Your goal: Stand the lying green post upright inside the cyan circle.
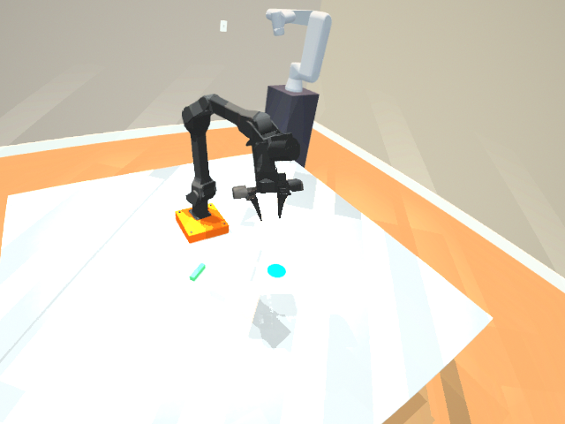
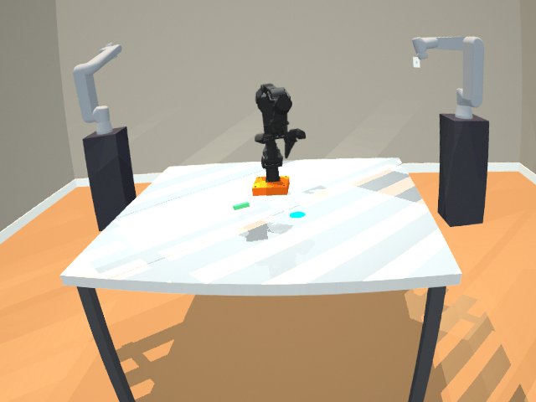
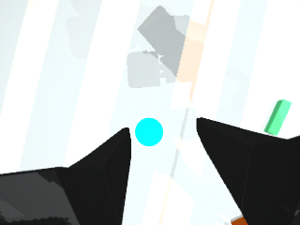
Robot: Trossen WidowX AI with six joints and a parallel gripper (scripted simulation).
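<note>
The green post lies 110 mm behind my gripper tip, 170 mm to the right of it and 210 mm below it. From my gripper tip the other things lie so: cyan circle 10 mm ahead, 50 mm to the left, 220 mm below.
</note>
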